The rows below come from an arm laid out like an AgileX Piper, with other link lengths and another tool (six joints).
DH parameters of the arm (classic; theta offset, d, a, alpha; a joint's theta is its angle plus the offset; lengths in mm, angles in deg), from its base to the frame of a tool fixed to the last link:
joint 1: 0 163.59 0 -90
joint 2: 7.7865 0 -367.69 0
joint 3: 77.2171 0 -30.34 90
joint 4: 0 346.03 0 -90
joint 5: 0 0 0 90
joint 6: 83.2 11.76 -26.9 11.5
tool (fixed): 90 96.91 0 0
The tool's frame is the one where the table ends.
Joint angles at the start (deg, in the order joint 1, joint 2, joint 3, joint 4, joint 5, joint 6):
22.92, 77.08, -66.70, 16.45, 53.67, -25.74
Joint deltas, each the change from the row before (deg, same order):
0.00, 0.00, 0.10, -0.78, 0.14, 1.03
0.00, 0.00, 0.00, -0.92, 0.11, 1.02
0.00, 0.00, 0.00, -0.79, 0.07, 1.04
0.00, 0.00, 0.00, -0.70, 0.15, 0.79
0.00, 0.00, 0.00, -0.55, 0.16, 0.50
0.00, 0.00, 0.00, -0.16, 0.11, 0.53
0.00, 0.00, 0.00, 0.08, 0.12, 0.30
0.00, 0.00, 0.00, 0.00, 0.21, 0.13
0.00, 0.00, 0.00, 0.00, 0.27, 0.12
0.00, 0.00, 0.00, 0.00, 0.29, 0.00
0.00, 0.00, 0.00, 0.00, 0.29, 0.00
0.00, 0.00, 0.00, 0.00, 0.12, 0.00
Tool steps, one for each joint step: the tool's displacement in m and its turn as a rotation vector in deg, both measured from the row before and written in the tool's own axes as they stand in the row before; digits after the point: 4 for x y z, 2 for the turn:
-0.0016, 0.0006, 0.0004, -0.30, -0.54, 0.66
-0.0012, 0.0009, -0.0002, -0.47, -0.48, 0.58
-0.0010, 0.0008, -0.0002, -0.39, -0.38, 0.67
-0.0010, 0.0007, -0.0001, -0.34, -0.41, 0.46
-0.0008, 0.0005, -0.0001, -0.27, -0.35, 0.24
-0.0005, 0.0000, 0.0000, 0.02, -0.16, 0.44
-0.0003, -0.0003, 0.0001, 0.18, -0.08, 0.32
-0.0004, -0.0002, 0.0001, 0.12, -0.19, 0.11
-0.0005, -0.0003, 0.0001, 0.14, -0.24, 0.09
-0.0005, -0.0002, 0.0001, 0.13, -0.26, -0.03
-0.0005, -0.0002, 0.0001, 0.13, -0.26, -0.03
-0.0002, -0.0001, 0.0000, 0.05, -0.11, -0.01

